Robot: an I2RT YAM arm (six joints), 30 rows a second.
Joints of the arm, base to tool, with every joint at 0 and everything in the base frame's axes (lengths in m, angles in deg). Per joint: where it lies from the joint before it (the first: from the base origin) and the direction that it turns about. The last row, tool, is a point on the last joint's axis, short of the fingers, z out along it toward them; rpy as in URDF.
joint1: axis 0 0 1 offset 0 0 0.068
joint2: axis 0 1 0 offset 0.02 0.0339 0.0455
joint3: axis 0 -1 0 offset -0.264 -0.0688 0
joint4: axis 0 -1 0 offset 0.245 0.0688 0.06
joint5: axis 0 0 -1 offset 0.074 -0.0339 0.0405
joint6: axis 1 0 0 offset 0.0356 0 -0.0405
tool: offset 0 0 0 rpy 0 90 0
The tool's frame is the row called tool.
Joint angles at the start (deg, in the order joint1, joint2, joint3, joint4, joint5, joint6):
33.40 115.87 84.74 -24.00 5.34 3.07
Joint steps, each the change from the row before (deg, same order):
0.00 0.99 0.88 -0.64 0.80 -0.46
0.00 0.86 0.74 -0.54 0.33 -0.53
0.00 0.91 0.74 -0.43 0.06 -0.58
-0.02 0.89 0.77 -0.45 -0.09 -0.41
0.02 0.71 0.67 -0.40 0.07 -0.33
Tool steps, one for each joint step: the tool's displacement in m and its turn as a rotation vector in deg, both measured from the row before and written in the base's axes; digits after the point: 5 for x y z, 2 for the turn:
0.00255 0.00109 -0.00326 -1.21 0.16 -0.08
0.00203 0.00110 -0.00300 -0.87 0.29 0.25
0.00211 0.00135 -0.00332 -0.67 0.35 0.45
0.00215 0.00130 -0.00309 -0.46 0.44 0.37
0.00167 0.00123 -0.00224 -0.46 0.27 0.26

